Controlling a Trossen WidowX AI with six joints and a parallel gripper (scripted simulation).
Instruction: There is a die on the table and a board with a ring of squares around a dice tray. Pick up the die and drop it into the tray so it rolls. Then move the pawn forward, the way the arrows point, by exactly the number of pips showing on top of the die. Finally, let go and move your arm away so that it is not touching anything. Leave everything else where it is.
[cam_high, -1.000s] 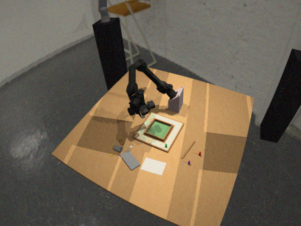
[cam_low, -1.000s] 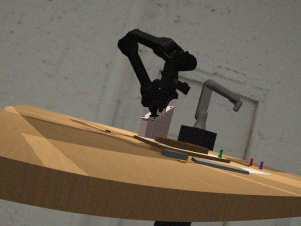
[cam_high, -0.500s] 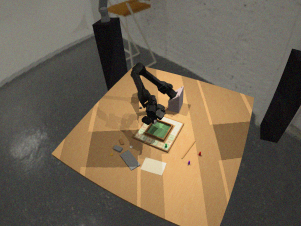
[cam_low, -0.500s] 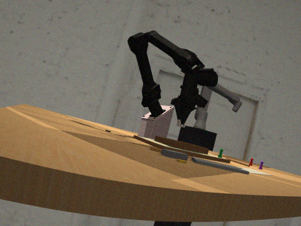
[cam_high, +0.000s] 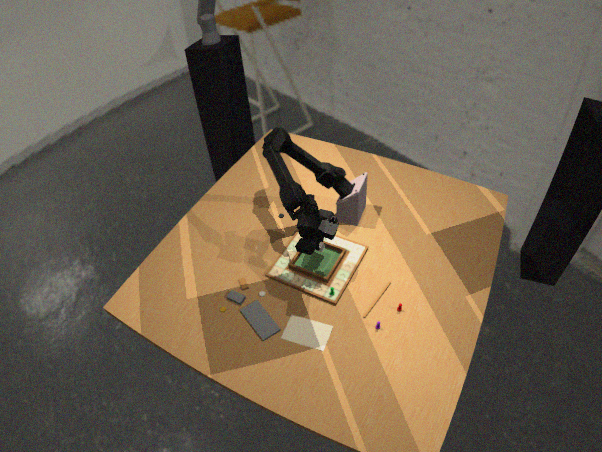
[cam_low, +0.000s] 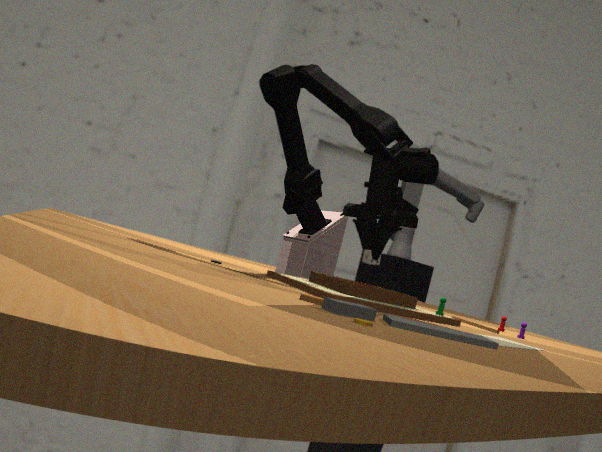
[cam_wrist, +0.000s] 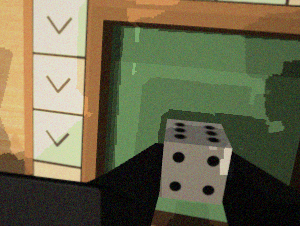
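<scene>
The green pawn is 130 mm ahead of my gripper tip, 90 mm to the left of it and 60 mm below it. Round my gripper tip: wooden stick 250 mm to the left, 100 mm ahead, 80 mm below; then paper sheet 300 mm ahead, 80 mm below, 60 mm to the left; then white die right at my gripper tip.
</scene>
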